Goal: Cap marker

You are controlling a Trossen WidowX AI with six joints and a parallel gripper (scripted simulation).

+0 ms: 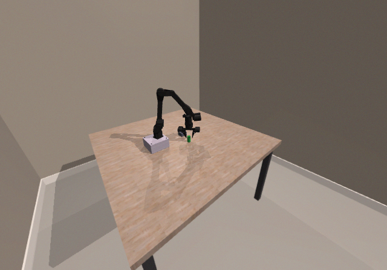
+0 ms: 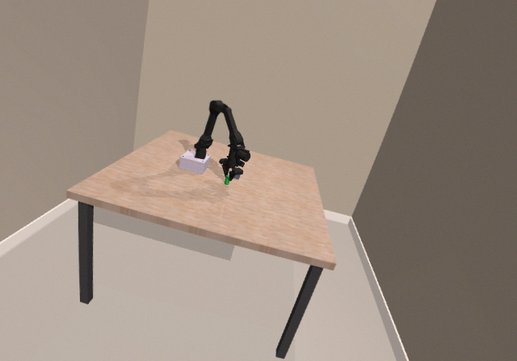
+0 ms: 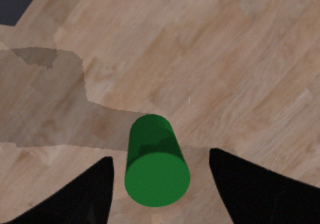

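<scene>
My gripper tip is now 1 cm above the marker cap. Also, from my gripper tip: holder block (13 cm to the left, 5 cm ahead, 2 cm below).
</scene>
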